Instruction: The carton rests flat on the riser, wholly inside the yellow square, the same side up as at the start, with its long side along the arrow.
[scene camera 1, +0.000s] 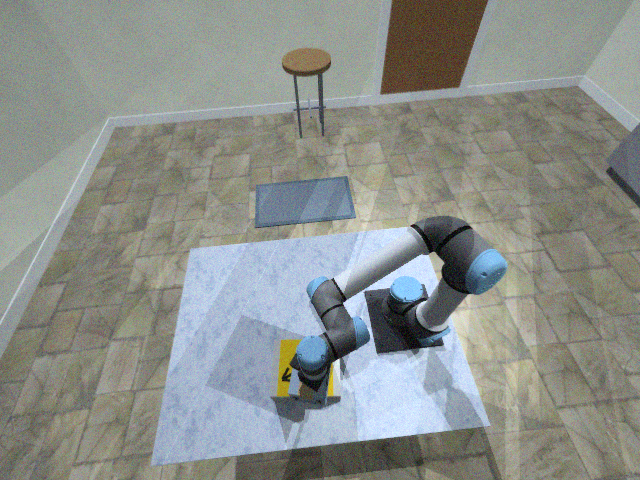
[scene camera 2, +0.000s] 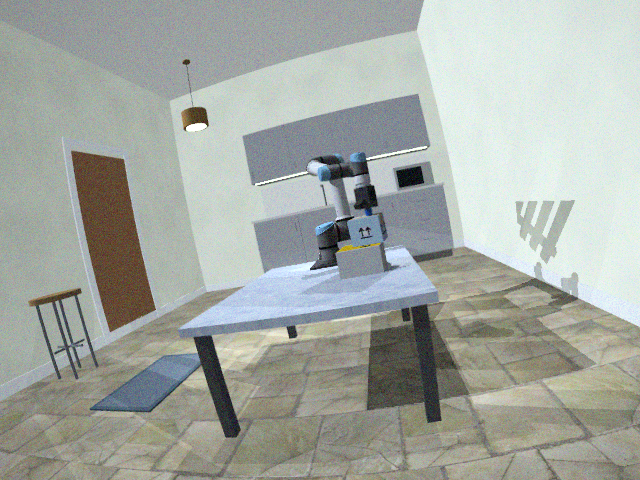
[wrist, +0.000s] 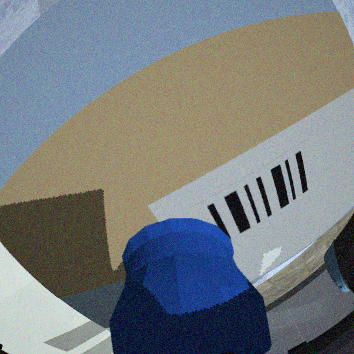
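Note:
The blue and tan carton (scene camera 1: 310, 393) (scene camera 2: 357, 235) (wrist: 175, 120) stands on the grey riser (scene camera 2: 361, 262), its printed up arrows pointing up in scene camera 2. Bare parts of the yellow square (scene camera 1: 287, 351) (scene camera 2: 351, 248) show beside it. The black arrow (scene camera 1: 285, 375) on the square points to the lower left in scene camera 1, partly covered. The arm hides much of the carton there, so I cannot tell whether it lies wholly inside the square or along the arrow. My blue suction cup (scene camera 2: 368, 211) (wrist: 177, 230) touches the carton's top near the white barcode label (wrist: 295, 140) and is shut on it.
The riser stands on the pale blue table (scene camera 1: 222, 289) (scene camera 2: 289, 302), with the arm's dark base plate (scene camera 1: 385, 338) close by. A stool (scene camera 1: 306, 60) (scene camera 2: 55, 297) and a dark mat (scene camera 1: 305, 201) (scene camera 2: 147, 383) are on the floor beyond the table.

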